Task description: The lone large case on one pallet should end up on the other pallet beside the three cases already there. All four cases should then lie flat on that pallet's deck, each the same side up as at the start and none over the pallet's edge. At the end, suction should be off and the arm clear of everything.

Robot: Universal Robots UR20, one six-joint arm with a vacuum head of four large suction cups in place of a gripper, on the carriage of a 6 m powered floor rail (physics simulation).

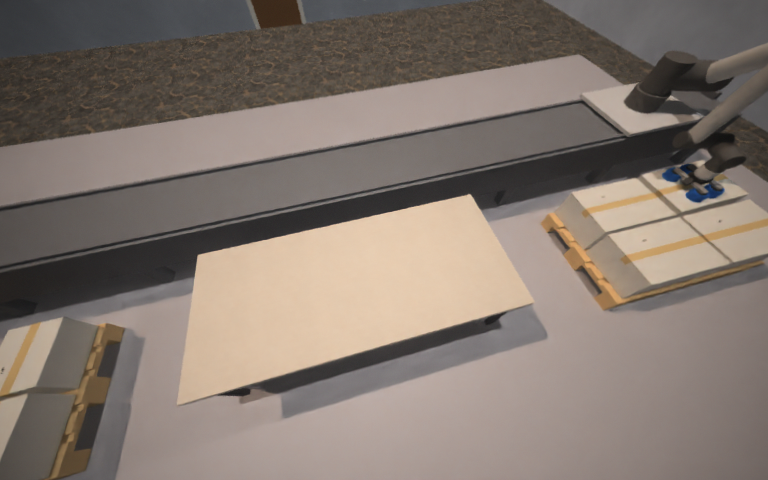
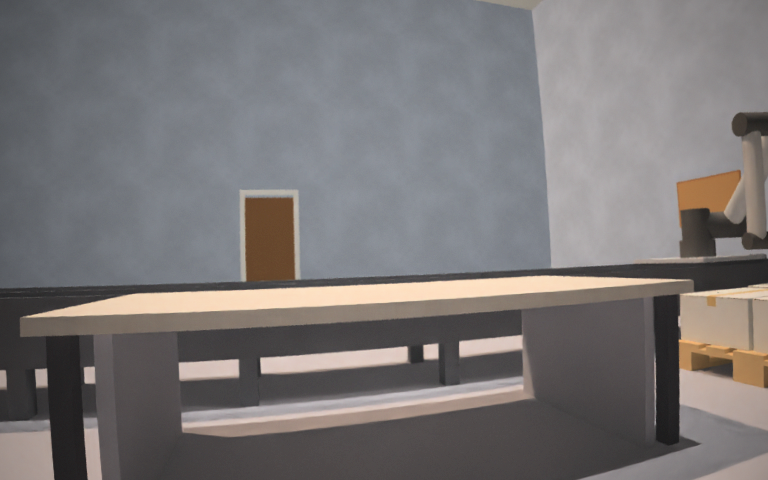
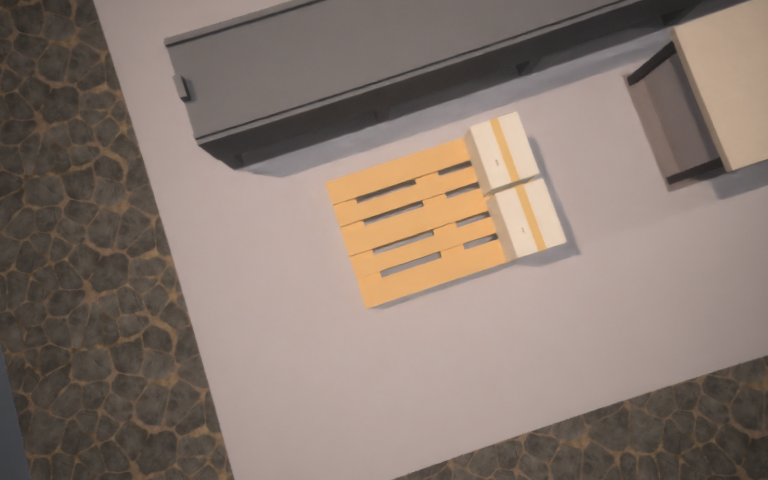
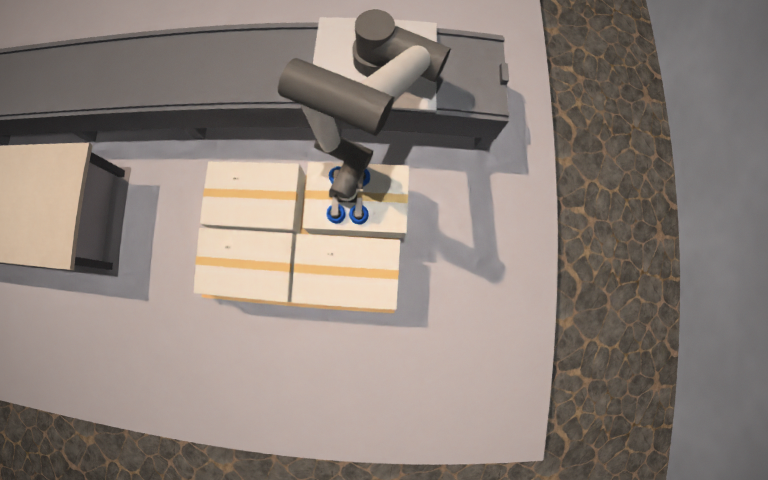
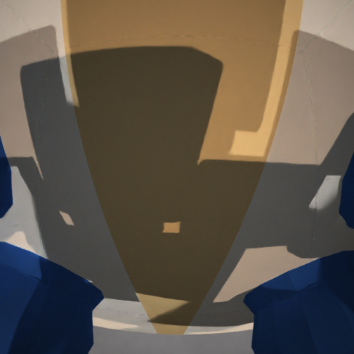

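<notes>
My suction head has its four blue cups down on the top of the large case and is shut on it. The case is flat at the rail-side far corner of the south pallet. Its top looks about level with the three others: one beside it, one diagonal from it and one in front of it. Narrow gaps separate them. Its underside is hidden, so I cannot tell whether it bears fully on the deck.
The north pallet holds two smaller cases, one nearer the rail and one farther. A table stands between the pallets. The rail runs behind, with the carriage by the south pallet.
</notes>
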